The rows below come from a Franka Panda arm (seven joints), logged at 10 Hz.
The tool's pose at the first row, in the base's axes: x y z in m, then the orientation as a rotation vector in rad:
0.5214 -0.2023 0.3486 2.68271 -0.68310 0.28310
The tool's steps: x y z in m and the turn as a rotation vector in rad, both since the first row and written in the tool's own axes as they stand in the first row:
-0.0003 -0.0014 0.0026 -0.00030 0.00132 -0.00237
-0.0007 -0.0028 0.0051 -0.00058 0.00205 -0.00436
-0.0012 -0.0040 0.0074 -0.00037 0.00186 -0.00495
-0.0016 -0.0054 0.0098 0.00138 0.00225 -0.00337
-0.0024 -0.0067 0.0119 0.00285 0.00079 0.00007
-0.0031 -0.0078 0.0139 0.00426 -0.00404 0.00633
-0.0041 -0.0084 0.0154 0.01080 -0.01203 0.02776
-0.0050 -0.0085 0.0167 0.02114 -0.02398 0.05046
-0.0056 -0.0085 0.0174 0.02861 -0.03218 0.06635
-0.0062 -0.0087 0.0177 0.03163 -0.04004 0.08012
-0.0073 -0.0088 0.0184 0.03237 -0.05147 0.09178
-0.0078 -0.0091 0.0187 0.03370 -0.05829 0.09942
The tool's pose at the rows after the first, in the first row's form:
0.5221 -0.2020 0.3457 2.68264 -0.67947 0.28410
0.5227 -0.2017 0.3429 2.68267 -0.67654 0.28444
0.5231 -0.2014 0.3403 2.68309 -0.67580 0.28412
0.5237 -0.2010 0.3376 2.68420 -0.67789 0.28577
0.5239 -0.2004 0.3351 2.68514 -0.68306 0.28535
0.5240 -0.2000 0.3327 2.68632 -0.69307 0.28116
0.5236 -0.1996 0.3309 2.68905 -0.72492 0.27884
0.5230 -0.1997 0.3295 2.69591 -0.75998 0.27308
0.5226 -0.1997 0.3286 2.70065 -0.78459 0.26932
0.5222 -0.1994 0.3281 2.70155 -0.80600 0.26357
0.5214 -0.1991 0.3272 2.70187 -0.82546 0.25151
0.5211 -0.1988 0.3267 2.70261 -0.83808 0.24482

